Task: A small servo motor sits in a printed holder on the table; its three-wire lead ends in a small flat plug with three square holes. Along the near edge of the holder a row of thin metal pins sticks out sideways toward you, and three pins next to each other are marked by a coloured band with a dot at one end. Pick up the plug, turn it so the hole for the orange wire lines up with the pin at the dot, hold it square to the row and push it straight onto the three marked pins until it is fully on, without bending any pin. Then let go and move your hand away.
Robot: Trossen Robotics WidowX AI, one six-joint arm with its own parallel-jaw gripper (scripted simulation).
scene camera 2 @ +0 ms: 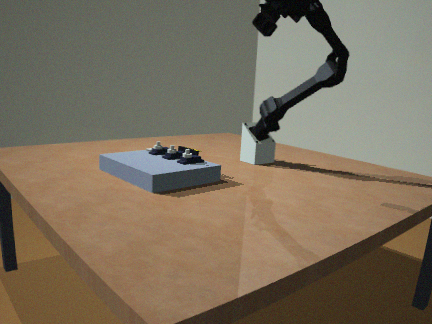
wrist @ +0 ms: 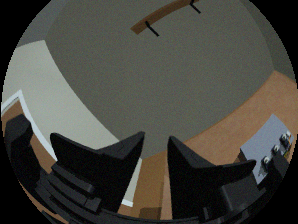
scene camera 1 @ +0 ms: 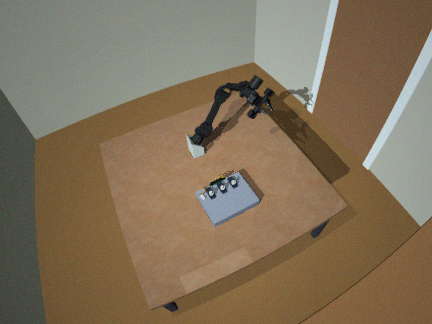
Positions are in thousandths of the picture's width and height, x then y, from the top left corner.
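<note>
Grey-blue holder (scene camera 2: 353,535) (wrist: 871,654) (scene camera 1: 545,622), seen. My gripper (wrist: 525,618), seen too.
</note>
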